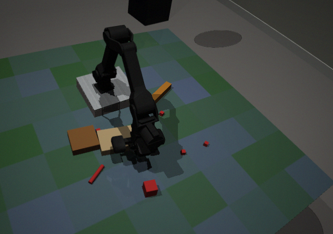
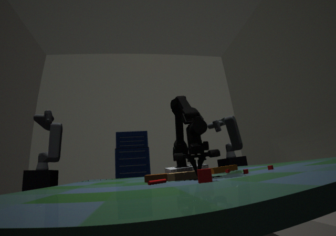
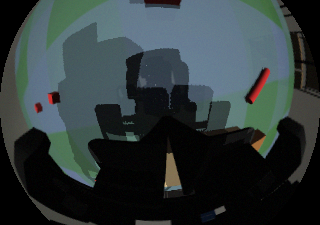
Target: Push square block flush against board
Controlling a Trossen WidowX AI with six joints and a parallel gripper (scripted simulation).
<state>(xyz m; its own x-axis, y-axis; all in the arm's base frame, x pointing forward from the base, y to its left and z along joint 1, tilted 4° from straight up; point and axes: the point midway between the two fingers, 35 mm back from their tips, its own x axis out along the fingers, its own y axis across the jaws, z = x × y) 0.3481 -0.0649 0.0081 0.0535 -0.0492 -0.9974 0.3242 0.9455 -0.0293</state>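
My gripper tip is now 9 cm past the tan flat slab, 2 cm to the left of it and 1 cm below it. Round my gripper tip: brown square block 16 cm behind, 14 cm to the right, 1 cm above; red rod 17 cm to the right, 1 cm behind; long orange bar 27 cm to the left, 21 cm behind, 1 cm above.
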